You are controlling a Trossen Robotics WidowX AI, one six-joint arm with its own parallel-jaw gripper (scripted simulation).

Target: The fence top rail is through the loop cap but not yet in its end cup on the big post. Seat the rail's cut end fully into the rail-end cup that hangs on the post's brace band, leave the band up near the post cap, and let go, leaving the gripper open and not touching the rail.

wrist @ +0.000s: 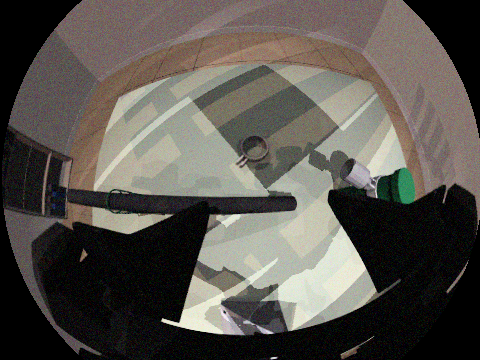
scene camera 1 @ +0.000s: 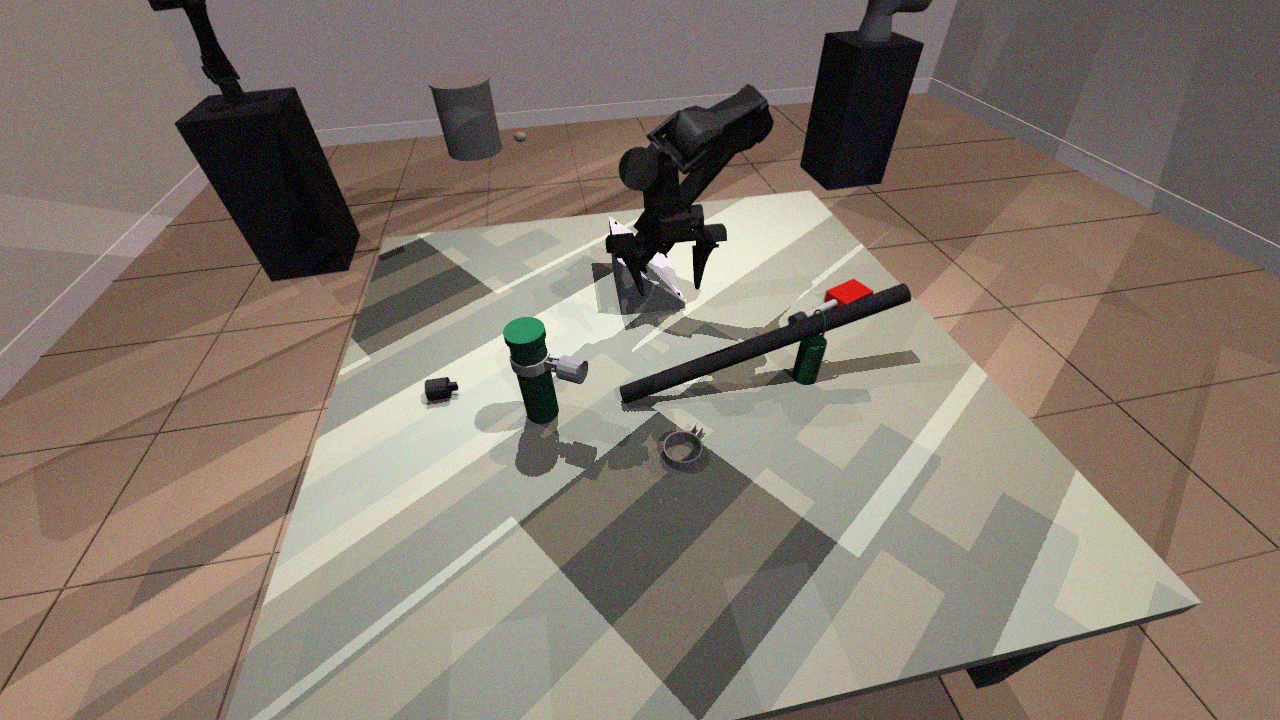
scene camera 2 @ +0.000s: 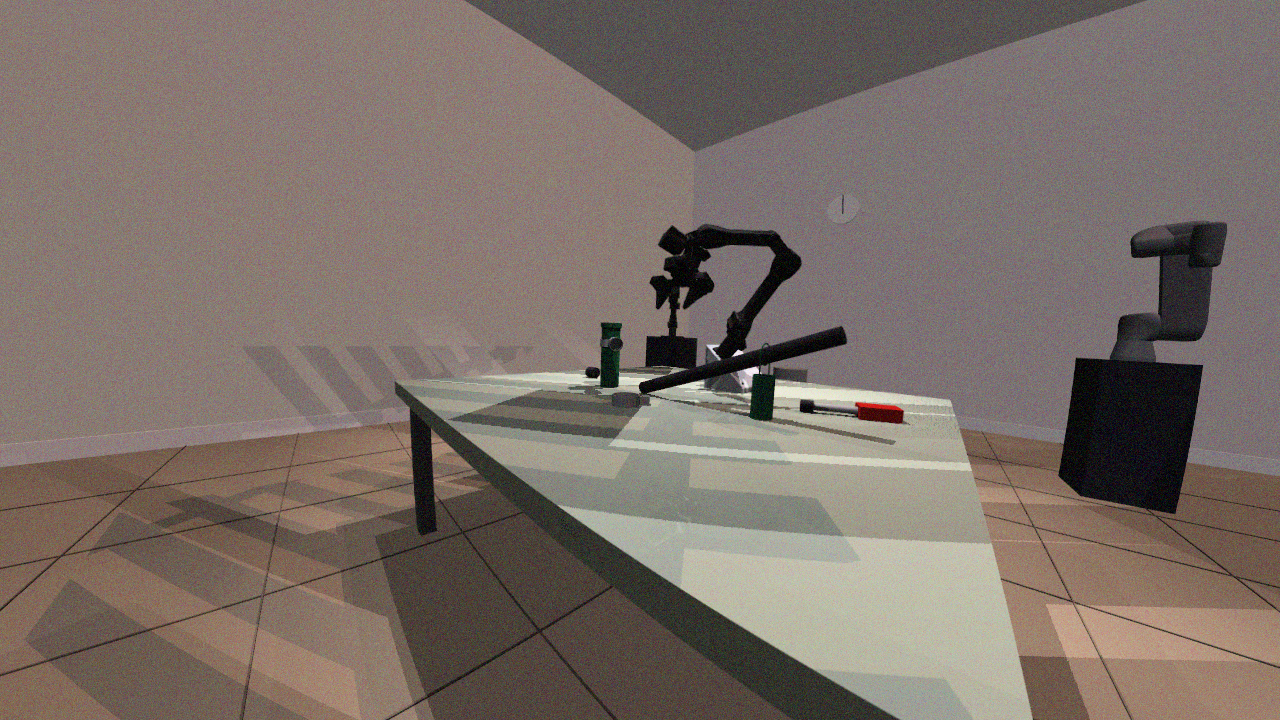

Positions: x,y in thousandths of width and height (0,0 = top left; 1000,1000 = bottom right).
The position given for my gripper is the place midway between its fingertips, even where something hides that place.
Observation:
My gripper (scene camera 1: 524,406) is open, with nothing in its grasp. Also in view: a dark top rail (scene camera 1: 635,453), a red-handled tool (scene camera 2: 676,572), a grey rail-end cup (scene camera 1: 444,512), a small green post (scene camera 1: 634,488) and a big green post (scene camera 1: 411,469).
The dark top rail shows as well in the wrist view (wrist: 282,565) and in scene camera 2 (scene camera 2: 587,499). The red-handled tool is seen too in scene camera 1 (scene camera 1: 666,403). My gripper shows as well in the wrist view (wrist: 564,562) and in scene camera 2 (scene camera 2: 524,428). The wrist view does not show the red-handled tool, which is hidden by my gripper.

